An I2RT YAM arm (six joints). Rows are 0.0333 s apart.
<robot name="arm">
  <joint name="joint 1" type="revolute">
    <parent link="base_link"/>
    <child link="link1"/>
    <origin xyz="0 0 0.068"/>
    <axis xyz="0 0 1"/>
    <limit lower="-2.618" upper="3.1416"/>
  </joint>
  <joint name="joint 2" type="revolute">
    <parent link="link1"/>
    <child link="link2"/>
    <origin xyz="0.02 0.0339 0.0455"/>
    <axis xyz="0 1 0"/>
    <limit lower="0" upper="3.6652"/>
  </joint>
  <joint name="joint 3" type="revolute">
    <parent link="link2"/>
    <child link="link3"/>
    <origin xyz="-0.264 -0.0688 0"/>
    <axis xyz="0 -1 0"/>
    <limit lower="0" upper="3.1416"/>
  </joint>
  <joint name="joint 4" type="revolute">
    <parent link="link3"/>
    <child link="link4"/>
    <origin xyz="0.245 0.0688 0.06"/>
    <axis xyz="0 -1 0"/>
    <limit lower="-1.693" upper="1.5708"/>
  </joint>
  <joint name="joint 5" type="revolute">
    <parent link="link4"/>
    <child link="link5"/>
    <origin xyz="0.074 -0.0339 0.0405"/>
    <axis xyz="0 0 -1"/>
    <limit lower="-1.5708" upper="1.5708"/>
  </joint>
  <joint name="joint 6" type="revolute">
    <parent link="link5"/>
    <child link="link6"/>
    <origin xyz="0.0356 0 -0.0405"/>
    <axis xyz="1 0 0"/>
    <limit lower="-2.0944" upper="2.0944"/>
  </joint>
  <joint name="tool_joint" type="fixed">
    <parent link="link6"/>
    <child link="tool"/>
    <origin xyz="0 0 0" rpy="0 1.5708 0"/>
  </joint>
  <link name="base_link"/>
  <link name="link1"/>
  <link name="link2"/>
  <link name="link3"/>
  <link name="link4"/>
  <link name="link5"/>
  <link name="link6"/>
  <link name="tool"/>
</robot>
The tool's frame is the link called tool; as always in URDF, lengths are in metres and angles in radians.
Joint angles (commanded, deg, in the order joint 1, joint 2, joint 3, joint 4, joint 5, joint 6), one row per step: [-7.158, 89.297, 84.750, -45.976, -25.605, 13.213]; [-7.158, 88.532, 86.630, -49.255, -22.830, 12.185]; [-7.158, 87.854, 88.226, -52.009, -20.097, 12.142]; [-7.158, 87.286, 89.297, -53.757, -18.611, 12.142]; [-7.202, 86.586, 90.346, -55.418, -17.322, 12.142]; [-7.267, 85.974, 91.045, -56.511, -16.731, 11.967]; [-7.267, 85.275, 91.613, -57.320, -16.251, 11.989]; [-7.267, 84.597, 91.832, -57.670, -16.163, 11.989]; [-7.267, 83.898, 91.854, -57.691, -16.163, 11.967]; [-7.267, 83.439, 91.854, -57.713, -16.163, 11.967]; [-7.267, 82.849, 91.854, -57.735, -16.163, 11.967]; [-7.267, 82.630, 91.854, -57.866, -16.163, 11.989]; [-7.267, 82.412, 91.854, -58.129, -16.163, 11.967]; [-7.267, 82.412, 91.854, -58.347, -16.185, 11.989]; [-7.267, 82.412, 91.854, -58.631, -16.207, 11.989]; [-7.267, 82.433, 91.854, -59.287, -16.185, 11.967]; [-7.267, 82.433, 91.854, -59.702, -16.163, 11.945]
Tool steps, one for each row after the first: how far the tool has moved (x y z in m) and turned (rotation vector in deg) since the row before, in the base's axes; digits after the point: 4 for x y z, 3 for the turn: [-0.0063, -0.0008, 0.0101, -2.696, 0.552, -1.025]; [-0.0058, -0.0009, 0.0086, -2.086, 0.730, -1.674]; [-0.0045, -0.0003, 0.0065, -1.143, 0.253, -0.921]; [-0.0052, -0.0004, 0.0071, -1.015, 0.039, -0.843]; [-0.0043, -0.0002, 0.0055, -0.596, -0.196, -0.301]; [-0.0043, 0.0003, 0.0055, -0.415, -0.402, -0.317]; [-0.0037, 0.0004, 0.0041, -0.137, -0.534, -0.056]; [-0.0033, 0.0004, 0.0035, -0.103, -0.699, 0.016]; [-0.0022, 0.0003, 0.0022, -0.055, -0.433, 0.000]; [-0.0029, 0.0004, 0.0028, -0.072, -0.563, 0.000]; [-0.0012, 0.0002, 0.0009, 0.003, -0.083, -0.016]; [-0.0014, 0.0002, 0.0007, -0.009, 0.040, 0.016]; [-0.0003, 0.0001, -0.0003, 0.059, 0.218, -0.001]; [-0.0004, 0.0001, -0.0003, 0.052, 0.280, 0.014]; [-0.0008, 0.0001, -0.0009, 0.055, 0.669, 0.002]; [-0.0006, 0.0001, -0.0005, 0.022, 0.409, 0.002]
